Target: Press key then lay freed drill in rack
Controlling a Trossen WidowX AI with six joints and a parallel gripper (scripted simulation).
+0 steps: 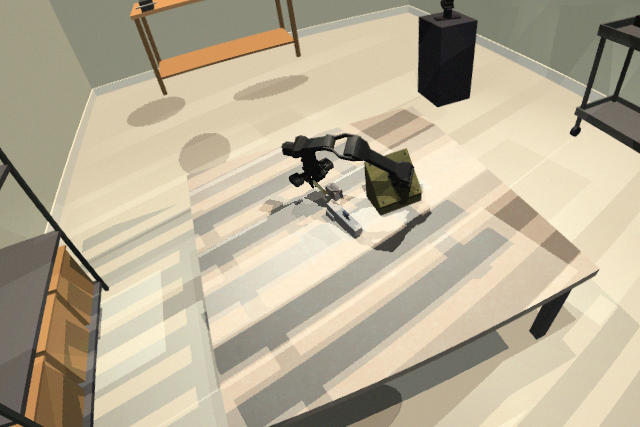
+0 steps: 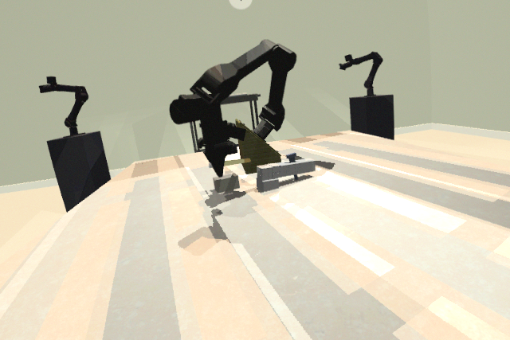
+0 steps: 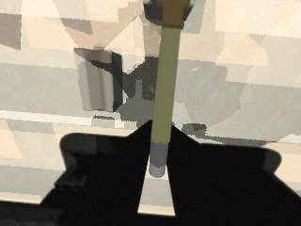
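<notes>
The grey rack lies 80 mm behind my gripper tip, 50 mm below it and 10 mm to the left of it. The rest, counted from my gripper tip: grey housing block 190 mm to the left, 50 mm behind, 30 mm below; then drill 40 mm to the left, 30 mm above, 10 mm behind; then dark blue t-shaped piece 220 mm to the left, 60 mm behind, 10 mm below.
</notes>
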